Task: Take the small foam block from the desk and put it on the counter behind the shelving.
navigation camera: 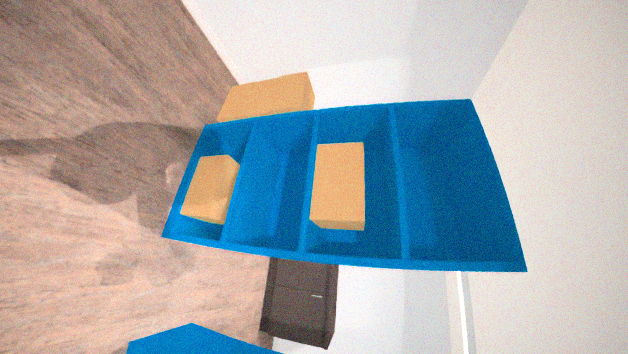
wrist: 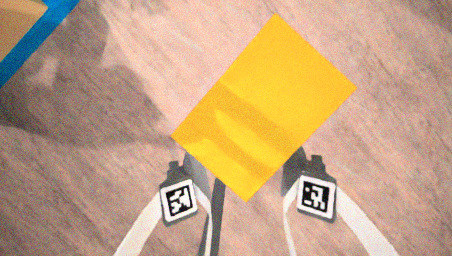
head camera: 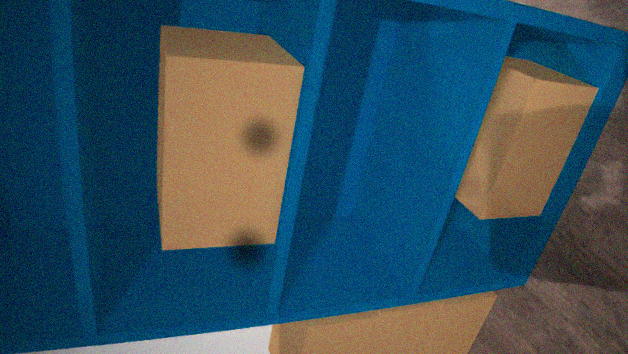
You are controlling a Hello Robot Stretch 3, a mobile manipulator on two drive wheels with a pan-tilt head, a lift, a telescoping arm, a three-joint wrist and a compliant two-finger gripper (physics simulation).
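Places are measured from the robot's base along level axes (x ahead, y left, z up), in metres.
Where they show: gripper, fingertip midpoint: (wrist: 243, 160).
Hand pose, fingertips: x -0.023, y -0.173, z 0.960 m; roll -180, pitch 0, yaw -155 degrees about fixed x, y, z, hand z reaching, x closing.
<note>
After its pixels a point has its place.
The small foam block (wrist: 265, 100) @(z 1.000, x -0.015, y -0.224 m) is a yellow rectangular block in the wrist view, turned at an angle and held above the wooden floor. My gripper (wrist: 243, 160) @(z 0.960, x -0.023, y -0.174 m) is shut on its near end, with a finger on each side. The shelving is a blue unit with compartments (head camera: 316, 65) @(z 0.975, x 0.853, y -0.198 m) (navigation camera: 400, 200) @(z 1.424, x 0.902, y -0.103 m); a corner of it (wrist: 55, 20) @(z 0.031, x 0.859, y -0.186 m) also shows at the top left of the wrist view. The gripper and block do not show in the head or navigation views. The desk does not show, and I cannot make out the counter.
Tan boxes (head camera: 225, 150) @(z 1.135, x 0.963, y -0.030 m) (navigation camera: 339, 185) @(z 1.134, x 0.959, y -0.038 m) sit in the shelving's compartments. Another tan box (head camera: 380, 330) @(z 0.514, x 1.365, y 0.592 m) (navigation camera: 270, 97) @(z 0.512, x 1.405, y 0.669 m) stands beyond it. A dark cabinet (navigation camera: 300, 305) @(z 0.536, x 1.884, y -1.616 m) and part of a second blue unit (navigation camera: 195, 342) @(z 0.261, x 0.703, y -1.022 m) show low in the navigation view.
</note>
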